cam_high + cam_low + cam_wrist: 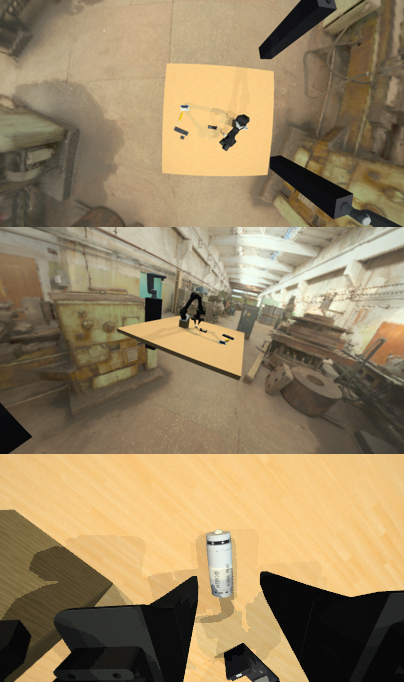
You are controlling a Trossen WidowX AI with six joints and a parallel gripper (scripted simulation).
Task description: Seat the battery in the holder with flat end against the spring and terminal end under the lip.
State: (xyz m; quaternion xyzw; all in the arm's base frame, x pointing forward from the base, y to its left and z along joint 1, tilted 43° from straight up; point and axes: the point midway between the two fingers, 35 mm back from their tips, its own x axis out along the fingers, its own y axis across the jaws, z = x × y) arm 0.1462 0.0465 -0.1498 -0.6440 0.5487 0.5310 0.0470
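The battery lies 30 mm below my gripper tip. Also, from my gripper tip: yellow screwdriver 490 mm ahead, 220 mm to the right, 30 mm below; black battery door 480 mm ahead, 40 mm below, 20 mm to the right; black remote control 480 mm ahead, 90 mm to the right, 30 mm below.
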